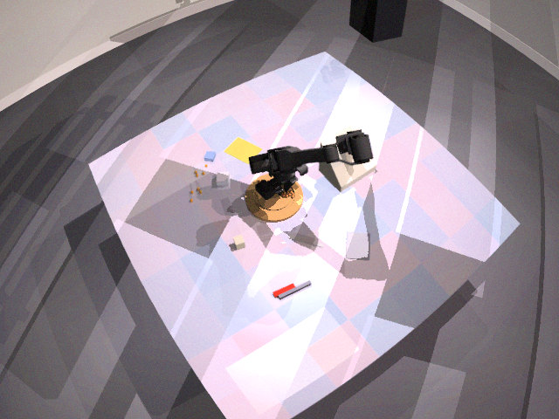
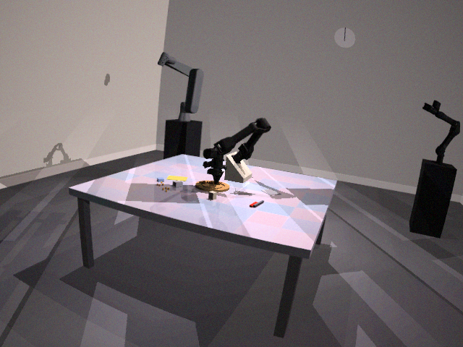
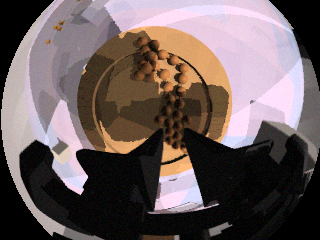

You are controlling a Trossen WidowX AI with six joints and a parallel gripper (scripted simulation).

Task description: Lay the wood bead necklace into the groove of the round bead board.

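My gripper tip is 3 cm short of the round bead board, 1 cm to the left of it and 1 cm above it. From my gripper tip the other things lie so: cream cube: 22 cm ahead, 11 cm to the left; then white block: 17 cm to the right, 16 cm ahead; then thin rod: 20 cm to the left, 2 cm ahead, 1 cm below.
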